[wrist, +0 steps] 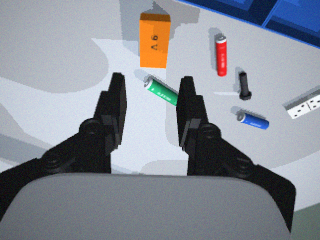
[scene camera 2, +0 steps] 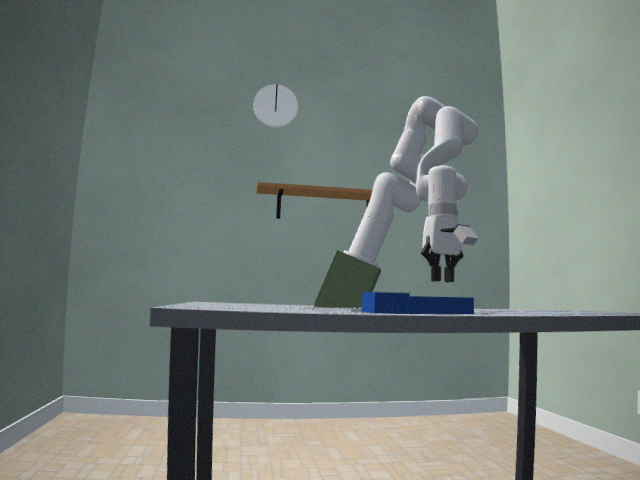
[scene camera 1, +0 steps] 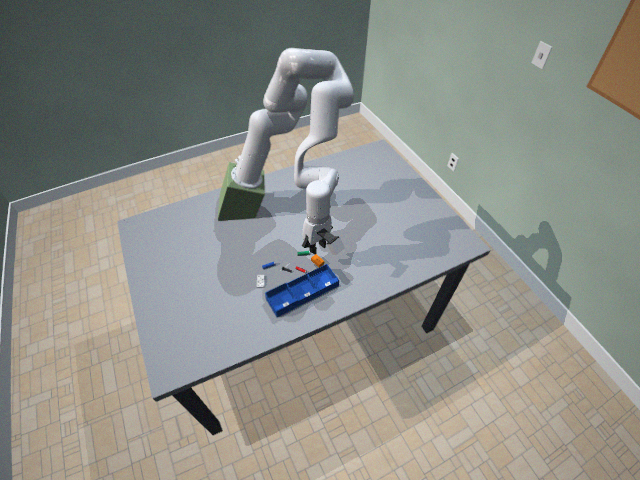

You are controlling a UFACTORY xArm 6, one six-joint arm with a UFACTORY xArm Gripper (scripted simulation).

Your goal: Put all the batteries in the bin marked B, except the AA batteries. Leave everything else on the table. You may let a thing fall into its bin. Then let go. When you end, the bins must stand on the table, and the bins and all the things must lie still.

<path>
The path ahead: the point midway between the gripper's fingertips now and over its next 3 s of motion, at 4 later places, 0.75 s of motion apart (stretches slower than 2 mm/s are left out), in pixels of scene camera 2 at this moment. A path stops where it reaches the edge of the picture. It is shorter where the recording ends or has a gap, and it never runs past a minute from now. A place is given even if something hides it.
The gripper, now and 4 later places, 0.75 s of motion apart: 442,281; 442,301; 442,311; 442,298; 442,288
</path>
